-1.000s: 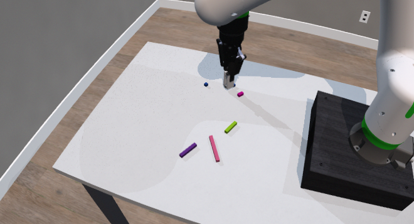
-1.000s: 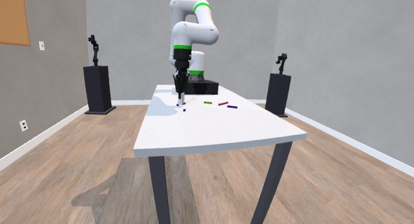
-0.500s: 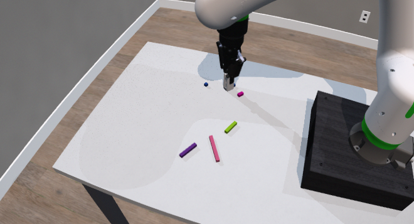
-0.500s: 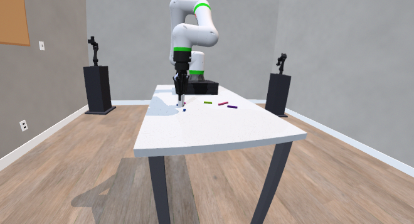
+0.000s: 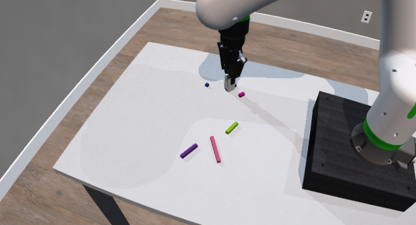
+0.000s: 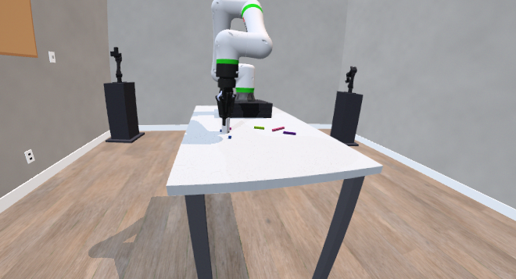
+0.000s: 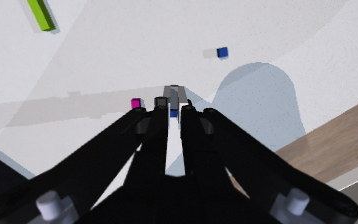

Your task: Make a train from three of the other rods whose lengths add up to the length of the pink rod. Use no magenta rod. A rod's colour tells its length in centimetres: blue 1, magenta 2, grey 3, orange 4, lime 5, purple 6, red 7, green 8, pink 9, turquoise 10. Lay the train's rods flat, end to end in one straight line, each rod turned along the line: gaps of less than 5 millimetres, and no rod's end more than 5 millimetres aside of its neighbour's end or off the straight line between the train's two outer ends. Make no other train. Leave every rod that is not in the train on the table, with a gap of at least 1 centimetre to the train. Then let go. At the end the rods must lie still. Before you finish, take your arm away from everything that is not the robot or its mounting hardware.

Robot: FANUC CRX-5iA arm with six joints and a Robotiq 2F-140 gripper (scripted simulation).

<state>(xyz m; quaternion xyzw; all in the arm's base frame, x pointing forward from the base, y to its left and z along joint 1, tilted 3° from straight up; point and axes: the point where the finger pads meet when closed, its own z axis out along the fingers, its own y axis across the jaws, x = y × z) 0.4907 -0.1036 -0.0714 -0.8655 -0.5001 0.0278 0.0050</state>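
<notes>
Now: the grey rod 30 mm below my hand. From my hand the other things lie so: magenta rod: 50 mm behind, 30 mm below, 10 mm to the left; then lime rod: 160 mm to the left, 80 mm behind, 30 mm below; then pink rod: 250 mm to the left, 70 mm behind, 30 mm below.
</notes>
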